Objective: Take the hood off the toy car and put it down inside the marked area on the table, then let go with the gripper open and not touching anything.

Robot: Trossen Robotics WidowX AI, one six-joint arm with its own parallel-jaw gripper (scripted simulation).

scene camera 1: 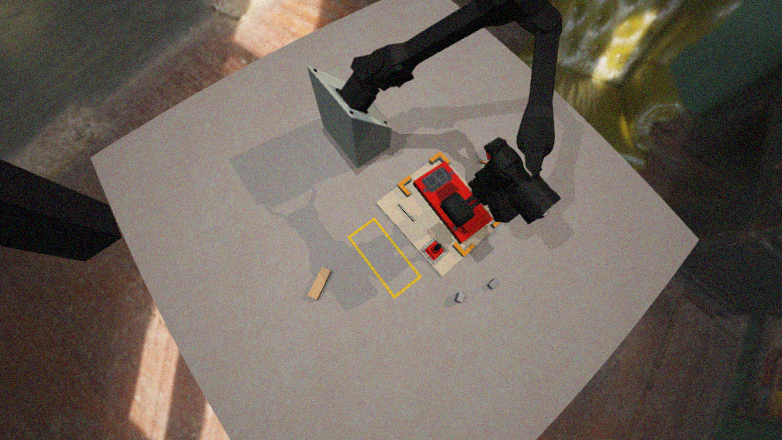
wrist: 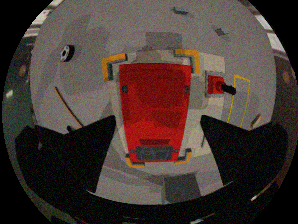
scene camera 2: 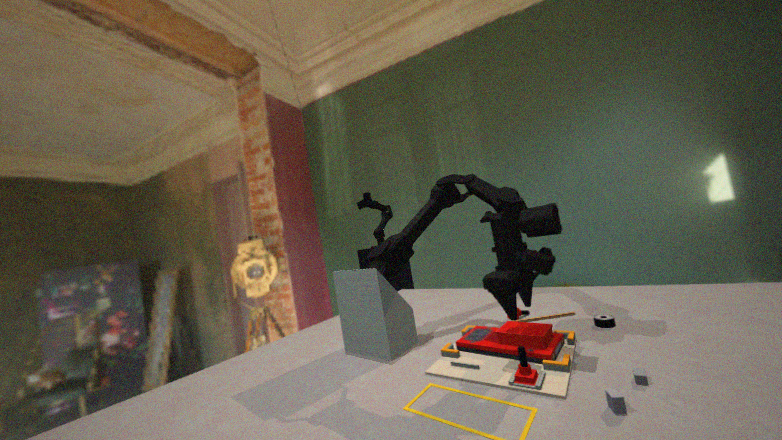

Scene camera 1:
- my gripper
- beige base plate
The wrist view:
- my gripper
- beige base plate
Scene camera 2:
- my gripper
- red hood
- red toy car body
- beige base plate
